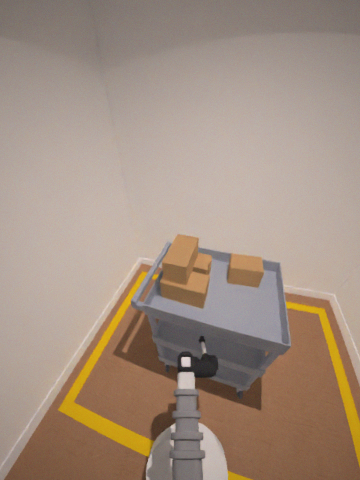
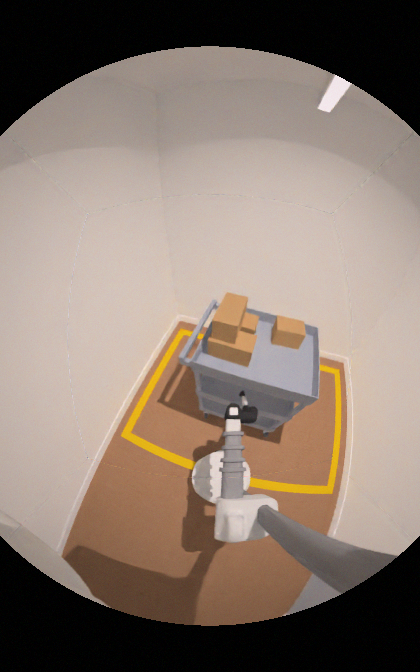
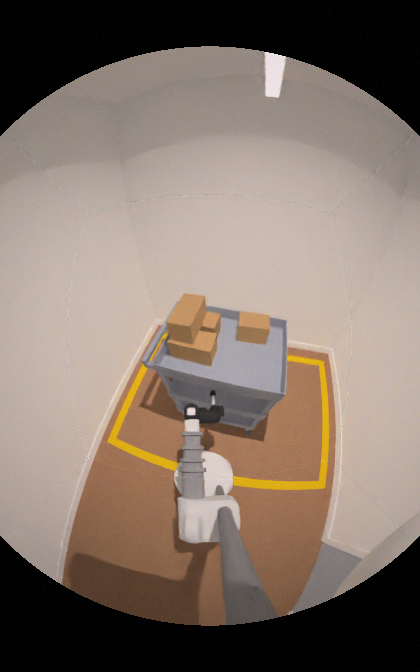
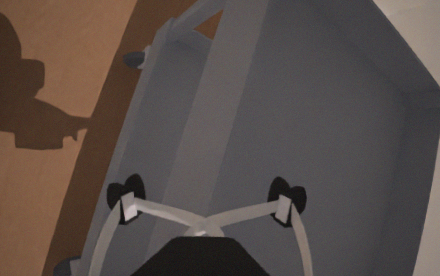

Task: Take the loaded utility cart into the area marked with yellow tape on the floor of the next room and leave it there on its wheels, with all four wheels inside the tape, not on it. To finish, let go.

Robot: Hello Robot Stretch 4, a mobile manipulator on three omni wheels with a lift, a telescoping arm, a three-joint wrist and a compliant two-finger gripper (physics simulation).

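Frame: origin at the robot's base, x ahead, y left, z up, level; metres.
Where they show: gripper, fingertip midpoint: (image 1: 202,352) (image 4: 207,192).
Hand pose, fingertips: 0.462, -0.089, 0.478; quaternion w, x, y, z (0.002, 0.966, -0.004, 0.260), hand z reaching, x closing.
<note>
After its pixels a point has its place, as x, y, z.
The grey utility cart (image 1: 215,327) @(0.434, -0.121, 0.827) (image 2: 250,378) (image 3: 225,381) (image 4: 300,100) @(0.622, 0.009, 0.444) stands upright near the far wall. Several brown boxes (image 1: 185,290) @(0.582, -0.003, 0.874) (image 2: 232,347) (image 3: 192,346) lie on its top tray, one stacked at the left. Yellow tape (image 1: 107,429) @(0.157, 0.505, -0.027) (image 2: 290,486) (image 3: 280,485) runs around it. The visible near wheels (image 1: 240,393) @(0.341, -0.357, 0.061) (image 4: 134,59) @(0.500, 0.130, 0.052) stand on brown floor inside the tape; the far wheels are hidden. My gripper (image 1: 202,345) @(0.462, -0.089, 0.479) (image 2: 243,396) (image 3: 213,396) (image 4: 207,192) @(0.462, -0.089, 0.479) is open at the cart's near side, fingers wide apart over a lower shelf; contact is unclear.
Walls with white baseboards (image 1: 92,332) @(0.762, 0.797, 0.036) (image 3: 336,430) stand close outside the tape at the left, right and back. A white round part of my body (image 1: 215,450) @(0.076, -0.145, 0.186) (image 2: 205,475) (image 3: 220,470) covers part of the near tape line. Grey floor (image 3: 325,575) shows at the lower right.
</note>
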